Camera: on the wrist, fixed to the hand. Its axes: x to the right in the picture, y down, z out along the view.
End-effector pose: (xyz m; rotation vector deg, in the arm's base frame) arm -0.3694 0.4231 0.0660 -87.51 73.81 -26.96
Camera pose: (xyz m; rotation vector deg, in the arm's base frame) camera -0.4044 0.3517 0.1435 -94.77 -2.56 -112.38
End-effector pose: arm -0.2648 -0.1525 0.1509 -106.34 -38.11 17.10
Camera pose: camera -0.2151 -0.1921 0.2420 -28.64 -73.65 -44.47
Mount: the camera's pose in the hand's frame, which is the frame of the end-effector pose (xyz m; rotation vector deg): 0.0274 -0.0587 -0.0902 33.15 23.75 -85.88
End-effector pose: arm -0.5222 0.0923 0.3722 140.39 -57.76 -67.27
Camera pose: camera -0.4135 0.1101 0.3861 -134.64 -36.58 16.27
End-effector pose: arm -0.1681 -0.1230 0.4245 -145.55 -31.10 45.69
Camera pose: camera -0.1064 -0.0855 0.5089 -64.38 -83.30 -8.59
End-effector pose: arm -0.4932 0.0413 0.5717 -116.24 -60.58 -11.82
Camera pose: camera -0.5003 0.0105 0.6782 -19.84 -105.81 -50.96
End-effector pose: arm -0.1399 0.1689 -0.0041 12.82 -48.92 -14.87
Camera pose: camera -0.0616 0.1130 -0.0595 80.84 -9.86 -74.76
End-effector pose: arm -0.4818 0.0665 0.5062 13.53 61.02 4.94
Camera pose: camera -0.5499 0.0281 0.4274 -6.91 81.65 -90.93
